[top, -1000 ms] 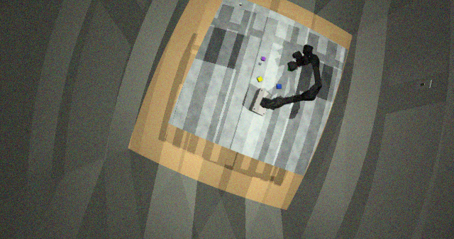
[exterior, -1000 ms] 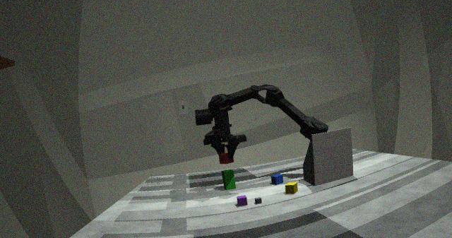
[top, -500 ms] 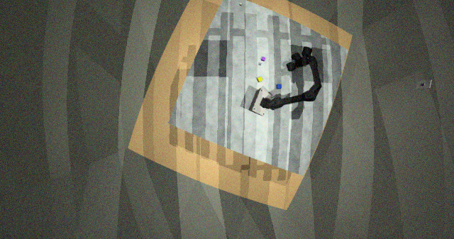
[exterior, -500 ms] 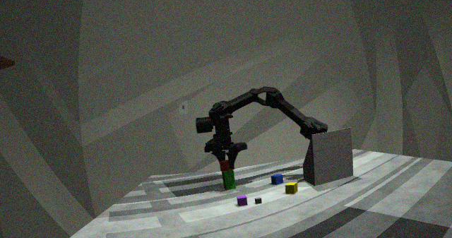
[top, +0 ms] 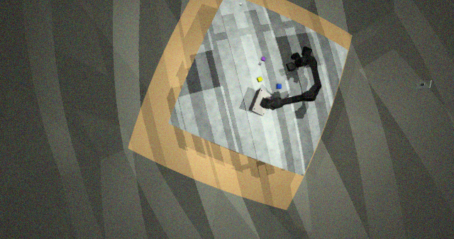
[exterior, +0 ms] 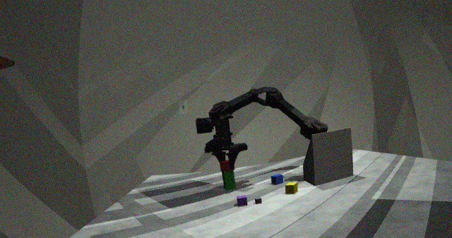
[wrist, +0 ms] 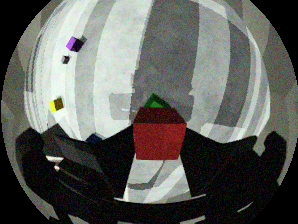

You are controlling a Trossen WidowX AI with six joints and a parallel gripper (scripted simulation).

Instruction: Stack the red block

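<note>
The red block is 1 cm above my gripper tip. The rest, counted from my gripper tip: blue cube: 19 cm behind, 3 cm to the left, 7 cm below; then purple cube: 4 cm behind, 25 cm to the left, 7 cm below; then small dark cube: 9 cm behind, 25 cm to the left, 8 cm below.
</note>
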